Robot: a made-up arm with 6 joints. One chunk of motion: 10 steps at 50 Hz.
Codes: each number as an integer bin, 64 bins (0 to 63) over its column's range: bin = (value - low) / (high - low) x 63, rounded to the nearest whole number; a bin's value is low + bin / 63 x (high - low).
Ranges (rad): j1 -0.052..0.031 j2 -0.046..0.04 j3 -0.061..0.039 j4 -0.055..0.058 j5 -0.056..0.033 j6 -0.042..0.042
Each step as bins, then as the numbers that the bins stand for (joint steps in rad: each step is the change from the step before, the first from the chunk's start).
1 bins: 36 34 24 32 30 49
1 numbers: -0.00457 0.00041 -0.02290 0.00240 -0.01362 0.02333
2 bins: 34 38 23 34 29 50
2 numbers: -0.00721 0.00587 -0.02449 0.00598 -0.01503 0.02467
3 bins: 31 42 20 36 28 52
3 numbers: -0.01116 0.01133 -0.02925 0.00957 -0.01644 0.02733
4 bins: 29 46 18 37 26 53
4 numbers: -0.01379 0.01679 -0.03243 0.01137 -0.01927 0.02867
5 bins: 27 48 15 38 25 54
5 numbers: -0.01643 0.01952 -0.03719 0.01316 -0.02068 0.03000
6 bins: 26 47 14 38 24 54
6 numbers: -0.01775 0.01816 -0.03878 0.01316 -0.02210 0.03000
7 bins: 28 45 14 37 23 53
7 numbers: -0.01511 0.01543 -0.03878 0.01137 -0.02351 0.02867
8 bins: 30 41 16 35 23 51
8 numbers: -0.01248 0.00997 -0.03560 0.00778 -0.02351 0.02600
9 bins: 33 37 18 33 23 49
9 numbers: -0.00852 0.00451 -0.03243 0.00419 -0.02351 0.02333
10 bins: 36 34 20 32 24 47
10 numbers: -0.00457 0.00041 -0.02925 0.00240 -0.02210 0.02067
